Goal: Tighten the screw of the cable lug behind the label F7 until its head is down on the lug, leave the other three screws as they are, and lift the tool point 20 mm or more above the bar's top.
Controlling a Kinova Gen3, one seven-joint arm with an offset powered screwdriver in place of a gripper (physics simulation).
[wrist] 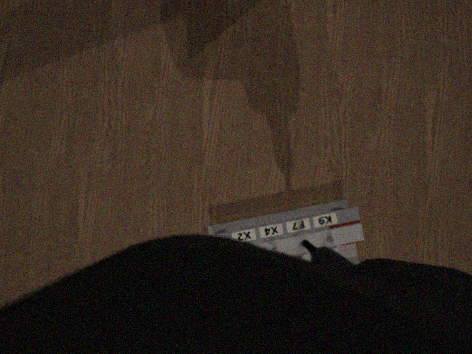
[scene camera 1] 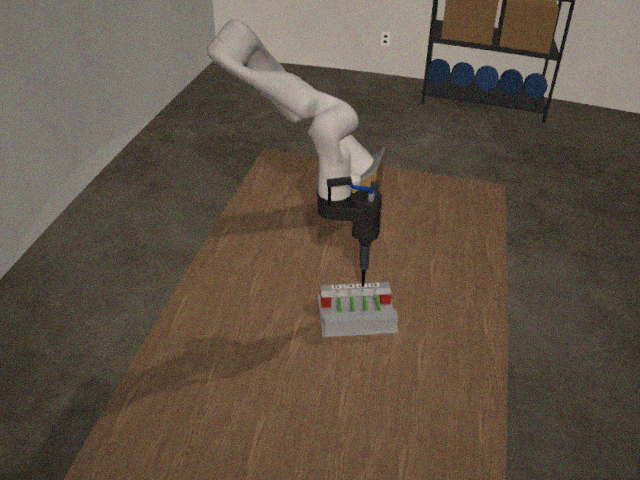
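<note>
The screwdriver, my gripper, has a dark bit pointing down and no fingers. Its tip appears a little above the bar, near the screw place behind label F7; the exact gap cannot be read. The pale bar lies along the far side of the grey block. Labels X2, X4 and K9 also show. The screw behind K9 is faintly visible. The bit covers the F7 screw area, so that head's height is hidden. Several green cables run toward the front.
Red blocks stand at both ends of the bar. The block stands on the wooden table. A shelf rack with boxes and blue round objects stands by the far wall. The black tool housing hides the lower wrist view.
</note>
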